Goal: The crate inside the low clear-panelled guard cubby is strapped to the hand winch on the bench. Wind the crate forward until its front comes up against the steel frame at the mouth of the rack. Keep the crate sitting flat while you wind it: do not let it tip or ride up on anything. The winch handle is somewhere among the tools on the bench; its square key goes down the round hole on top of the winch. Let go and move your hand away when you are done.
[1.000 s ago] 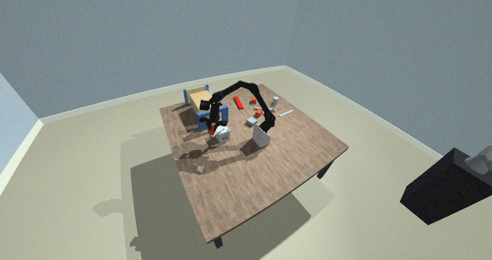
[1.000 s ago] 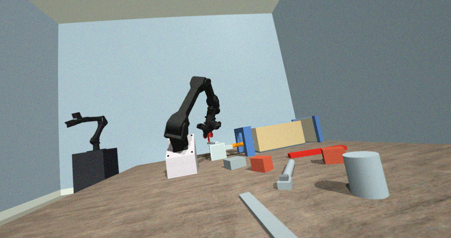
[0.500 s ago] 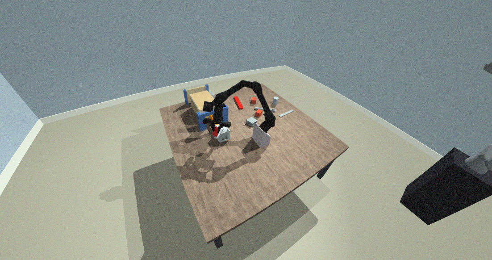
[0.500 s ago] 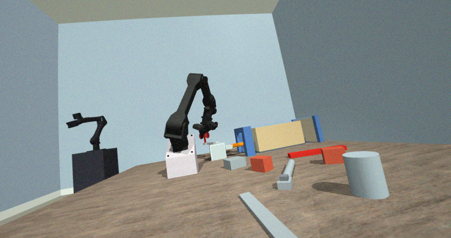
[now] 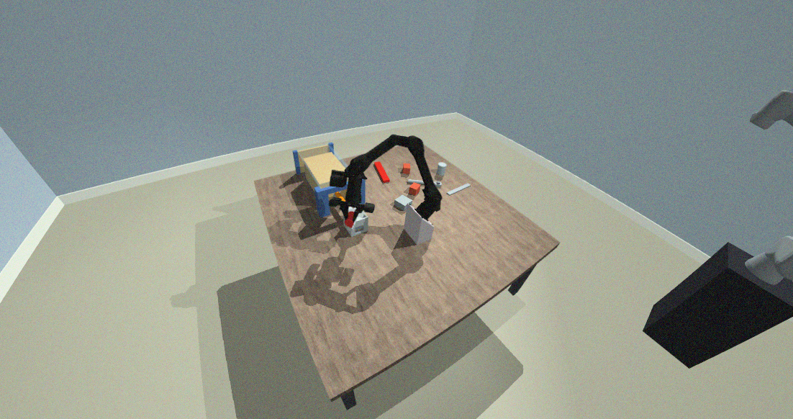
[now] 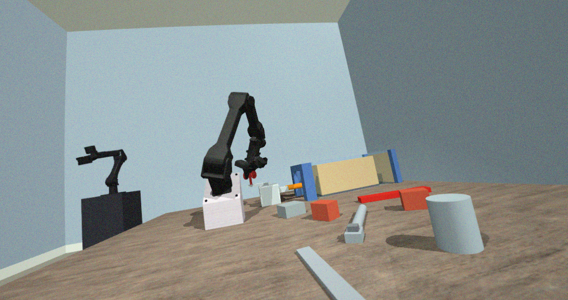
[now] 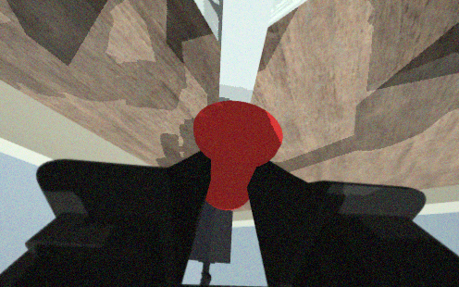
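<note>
Now: gripper tip 40 mm short of the winch handle, 30 mm to the left of it and 30 mm above it. From my gripper tip the other things lie so: blue steel frame 250 mm ahead, 70 mm to the right, 30 mm below; then grey winch 70 mm ahead, 80 mm to the right, 100 mm below; then red knob 10 mm ahead, 10 mm to the right.
</note>
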